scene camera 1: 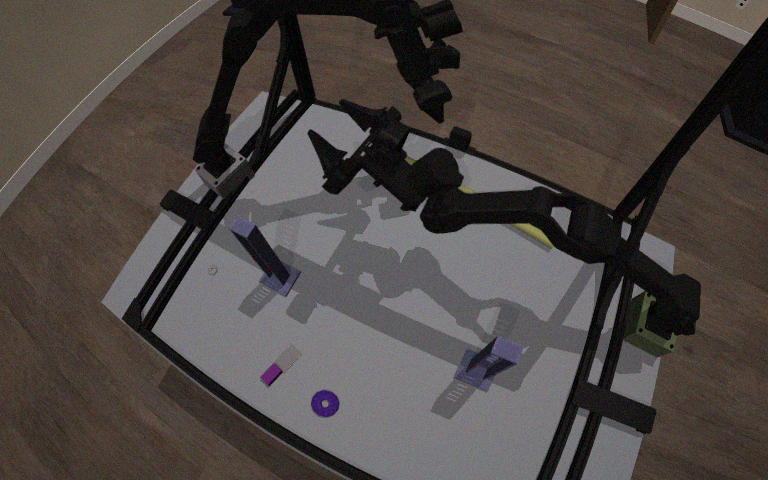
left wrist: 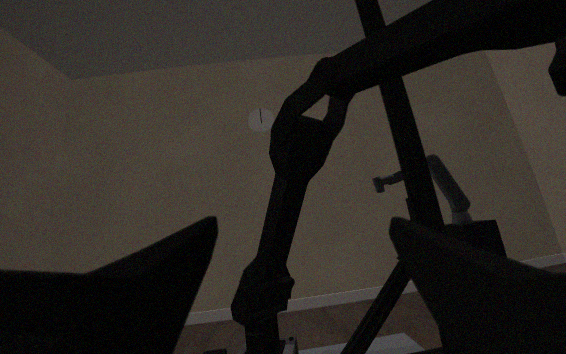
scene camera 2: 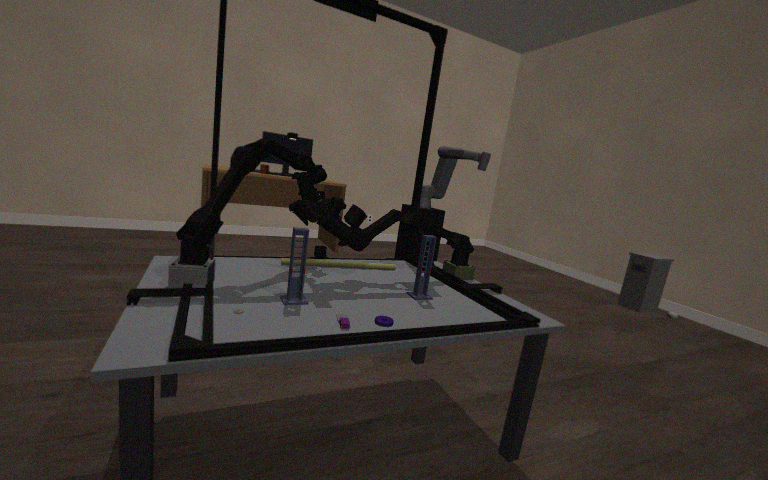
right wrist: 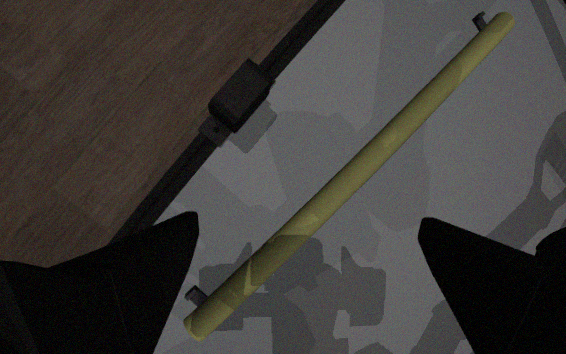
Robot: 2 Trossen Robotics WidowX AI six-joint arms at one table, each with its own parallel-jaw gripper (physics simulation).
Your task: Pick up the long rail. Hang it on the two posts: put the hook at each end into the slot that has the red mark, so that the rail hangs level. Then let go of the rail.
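Frame: origin at the left arm's base, x ahead, y left, z up, level; metres.
Seen in the pictures: left gripper, between the fingertips: (scene camera 1: 325,114) (left wrist: 304,225) (scene camera 2: 300,200); right gripper, between the fingertips: (scene camera 1: 434,111) (scene camera 2: 316,225) (right wrist: 310,226); left arm's base, origin of its link: (scene camera 1: 660,320) (scene camera 2: 459,263); right arm's base, origin of its link: (scene camera 1: 219,163) (left wrist: 264,352) (scene camera 2: 193,261).
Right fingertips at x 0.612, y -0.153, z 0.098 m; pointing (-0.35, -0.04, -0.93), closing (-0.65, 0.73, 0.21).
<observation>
Offsets run from my right fingertips to a thing's top centre. "pt": to the spot under its first point.
The yellow long rail {0.131 m down, 0.104 m back, 0.053 m left} (scene camera 1: 532,233) (scene camera 2: 339,263) (right wrist: 350,175) lies on the table near its back edge, partly hidden by my left arm in scene camera 1. Its dark hooks (right wrist: 194,295) (right wrist: 480,21) show in the right wrist view. Two upright lilac posts {0.059 m up, 0.133 m ahead, 0.416 m left} (scene camera 1: 254,246) {0.059 m up, 0.297 m back, 0.391 m left} (scene camera 1: 506,348) (scene camera 2: 296,285) (scene camera 2: 421,285) stand nearer the front, each with red marks low down. My left gripper (scene camera 1: 326,117) is open and empty, raised above the table. My right gripper (scene camera 1: 441,117) (right wrist: 310,226) is open and empty, pointing down high above the rail's nearer end in the right wrist view.
My two arms cross close together above the rail. A purple ring {0.147 m down, 0.086 m back, 0.582 m left} (scene camera 1: 315,403) (scene camera 2: 384,324), a magenta-and-white block {0.140 m down, 0.026 m ahead, 0.566 m left} (scene camera 1: 270,374) (scene camera 2: 344,323) and a small pale nut lie toward the front. A black box {pt 0.112 m down, 0.046 m back, 0.053 m right} (scene camera 1: 459,138) (right wrist: 240,95) sits on the back frame bar. Black frame bars edge the table.
</observation>
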